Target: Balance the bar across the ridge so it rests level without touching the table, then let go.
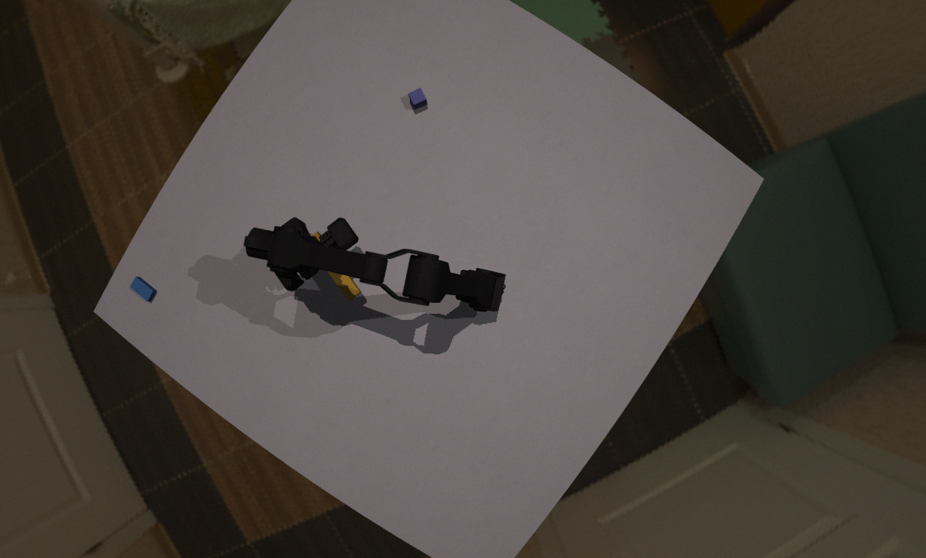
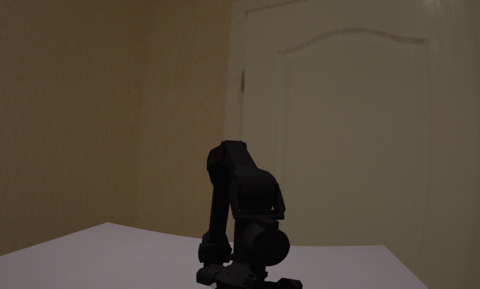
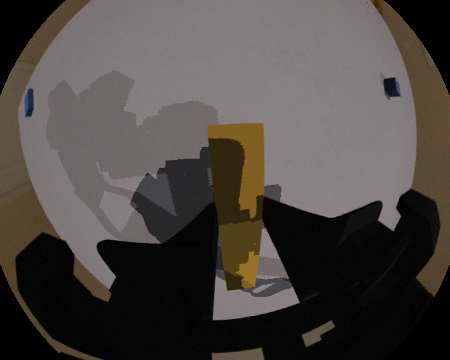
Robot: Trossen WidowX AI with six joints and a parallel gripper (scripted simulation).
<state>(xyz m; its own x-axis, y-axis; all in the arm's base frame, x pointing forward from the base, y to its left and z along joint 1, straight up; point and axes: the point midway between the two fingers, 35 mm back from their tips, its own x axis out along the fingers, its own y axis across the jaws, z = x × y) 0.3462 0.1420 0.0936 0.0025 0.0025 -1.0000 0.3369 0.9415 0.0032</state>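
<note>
Right now the yellow bar is 3 cm behind my gripper tip and 1 cm to the left of it. Also, from my gripper tip: purple-blue cube 5 cm ahead, 43 cm to the right, 4 cm below.
</note>
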